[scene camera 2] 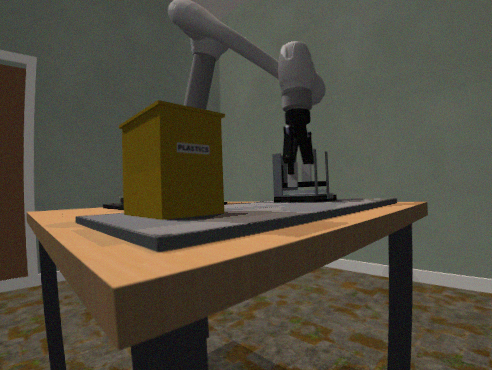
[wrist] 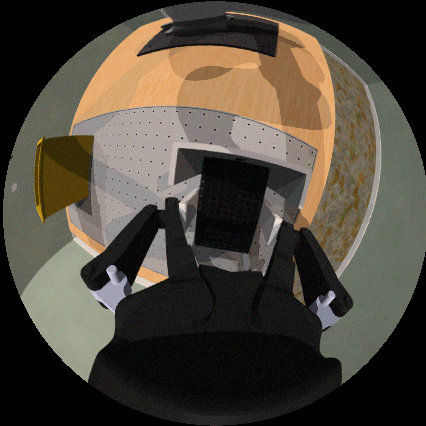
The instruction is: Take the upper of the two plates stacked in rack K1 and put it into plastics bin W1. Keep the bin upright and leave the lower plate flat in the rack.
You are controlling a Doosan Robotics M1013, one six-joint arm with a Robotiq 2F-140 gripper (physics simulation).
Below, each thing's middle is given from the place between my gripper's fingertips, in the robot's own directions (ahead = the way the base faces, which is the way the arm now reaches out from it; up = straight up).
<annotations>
My gripper is now 1 cm below the black plate point(wrist: 231, 192). The rest, counted from my hand: yellow plastics bin W1 point(scene camera 2: 172, 161): 43 cm to the right, 5 cm above, 3 cm behind.
</annotations>
